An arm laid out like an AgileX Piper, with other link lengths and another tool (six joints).
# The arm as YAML. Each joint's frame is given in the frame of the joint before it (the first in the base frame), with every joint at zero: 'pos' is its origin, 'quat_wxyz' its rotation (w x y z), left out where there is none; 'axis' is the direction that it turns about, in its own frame. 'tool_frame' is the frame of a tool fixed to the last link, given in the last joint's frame.
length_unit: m
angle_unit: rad
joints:
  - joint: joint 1
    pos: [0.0, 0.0, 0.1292]
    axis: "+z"
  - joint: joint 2
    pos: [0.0, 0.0, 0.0]
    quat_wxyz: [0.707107, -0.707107, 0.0, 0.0]
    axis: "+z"
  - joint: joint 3
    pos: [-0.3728, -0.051, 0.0]
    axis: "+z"
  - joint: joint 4
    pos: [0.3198, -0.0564, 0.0]
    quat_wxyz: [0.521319, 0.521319, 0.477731, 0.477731]
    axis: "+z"
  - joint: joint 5
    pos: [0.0, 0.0, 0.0]
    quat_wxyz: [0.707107, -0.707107, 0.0, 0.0]
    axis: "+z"
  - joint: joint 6
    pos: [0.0, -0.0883, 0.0]
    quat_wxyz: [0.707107, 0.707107, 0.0, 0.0]
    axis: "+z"
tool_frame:
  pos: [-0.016, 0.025, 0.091]
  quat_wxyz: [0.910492, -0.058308, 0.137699, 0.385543]
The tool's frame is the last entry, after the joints.
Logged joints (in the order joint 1, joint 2, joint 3, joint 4, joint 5, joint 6), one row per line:
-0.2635, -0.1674, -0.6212, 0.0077, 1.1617, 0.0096
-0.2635, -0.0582, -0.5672, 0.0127, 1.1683, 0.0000
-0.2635, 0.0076, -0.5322, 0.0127, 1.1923, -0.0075
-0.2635, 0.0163, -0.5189, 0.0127, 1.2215, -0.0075
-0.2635, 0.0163, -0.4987, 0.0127, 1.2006, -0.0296
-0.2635, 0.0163, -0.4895, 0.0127, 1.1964, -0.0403
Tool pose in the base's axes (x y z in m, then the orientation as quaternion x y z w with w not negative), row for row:
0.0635, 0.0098, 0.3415, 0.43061, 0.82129, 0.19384, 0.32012
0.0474, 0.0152, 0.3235, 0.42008, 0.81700, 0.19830, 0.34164
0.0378, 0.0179, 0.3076, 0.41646, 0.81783, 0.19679, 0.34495
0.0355, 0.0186, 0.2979, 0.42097, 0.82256, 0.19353, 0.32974
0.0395, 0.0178, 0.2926, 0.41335, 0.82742, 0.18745, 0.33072
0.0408, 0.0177, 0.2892, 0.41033, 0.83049, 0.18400, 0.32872
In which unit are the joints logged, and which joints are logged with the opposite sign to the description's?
The joints are logged in radians. Opposite sign: joint 2.
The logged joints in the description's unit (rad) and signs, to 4 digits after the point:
-0.2635, 0.1674, -0.6212, 0.0077, 1.1617, 0.0096
-0.2635, 0.0582, -0.5672, 0.0127, 1.1683, 0.0000
-0.2635, -0.0076, -0.5322, 0.0127, 1.1923, -0.0075
-0.2635, -0.0163, -0.5189, 0.0127, 1.2215, -0.0075
-0.2635, -0.0163, -0.4987, 0.0127, 1.2006, -0.0296
-0.2635, -0.0163, -0.4895, 0.0127, 1.1964, -0.0403

